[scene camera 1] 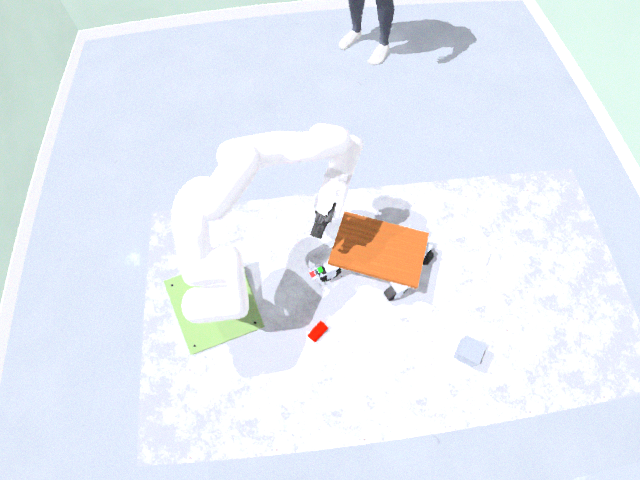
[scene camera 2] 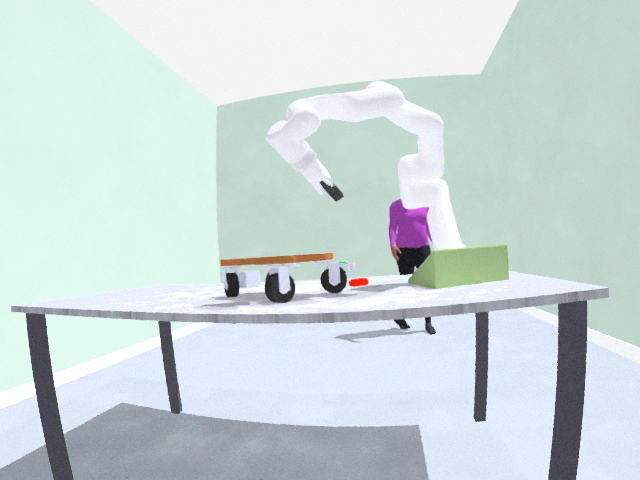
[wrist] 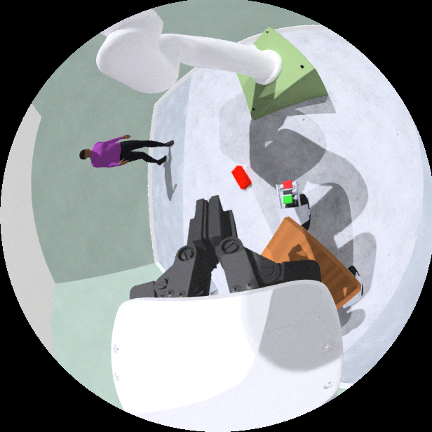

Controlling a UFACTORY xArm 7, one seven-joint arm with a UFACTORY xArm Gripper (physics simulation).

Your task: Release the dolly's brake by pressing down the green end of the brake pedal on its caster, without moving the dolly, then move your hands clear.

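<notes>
The dolly, with an orange wooden deck [scene camera 1: 385, 250] [scene camera 2: 279, 259] [wrist: 325, 265], stands on its casters on the table. The brake pedal sits on the caster at the deck's corner nearest the arm's base. Its green end [scene camera 1: 321, 269] [scene camera 2: 343, 262] [wrist: 288, 199] is on the deck side and its red end [scene camera 1: 312, 273] [wrist: 287, 184] points outward. Which end is lower is too small to tell. My gripper [scene camera 1: 316, 235] [scene camera 2: 338, 197] [wrist: 212, 211] is shut and empty. It hangs well above the dolly and the pedal, touching neither.
A red brick [scene camera 1: 317, 331] [scene camera 2: 358, 282] [wrist: 241, 177] lies on the table [scene camera 1: 361, 392] [scene camera 2: 170, 310] near the pedal. A pale grey-blue block [scene camera 1: 470, 351] [scene camera 2: 250, 279] stands farther off. The arm's green base [scene camera 1: 227, 333] [scene camera 2: 473, 266] [wrist: 290, 95] is beside them. A person [scene camera 2: 410, 227] [wrist: 107, 152] stands beyond the table.
</notes>
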